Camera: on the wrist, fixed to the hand. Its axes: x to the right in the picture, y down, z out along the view.
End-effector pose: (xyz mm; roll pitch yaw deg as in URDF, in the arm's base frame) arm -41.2 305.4 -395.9 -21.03 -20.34 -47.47
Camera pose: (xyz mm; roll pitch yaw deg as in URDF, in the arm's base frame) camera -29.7 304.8 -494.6 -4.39 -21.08 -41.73
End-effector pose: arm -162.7 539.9 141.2 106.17 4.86 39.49
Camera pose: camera -224.1 581.3 207.3 124.64 1.09 35.59
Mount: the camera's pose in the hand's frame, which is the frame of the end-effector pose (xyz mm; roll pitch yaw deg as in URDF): -26.6 41.8 -86.1 18.56 -2.70 4.70
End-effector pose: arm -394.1 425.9 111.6 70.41 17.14 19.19
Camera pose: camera -446.5 508.4 129.5 88.83 11.81 18.20
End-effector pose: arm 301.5 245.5 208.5 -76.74 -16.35 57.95
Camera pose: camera 359.9 198.9 143.0 -59.01 -12.37 61.74
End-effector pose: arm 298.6 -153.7 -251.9 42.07 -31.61 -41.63
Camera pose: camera 354.7 -84.8 -296.4 59.57 -36.75 -39.54
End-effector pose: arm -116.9 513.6 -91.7 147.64 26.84 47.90
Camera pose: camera -112.0 535.1 5.2 163.59 26.48 41.85
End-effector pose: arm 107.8 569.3 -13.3 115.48 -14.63 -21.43
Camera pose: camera 88.1 641.2 52.3 135.45 -17.66 -26.11
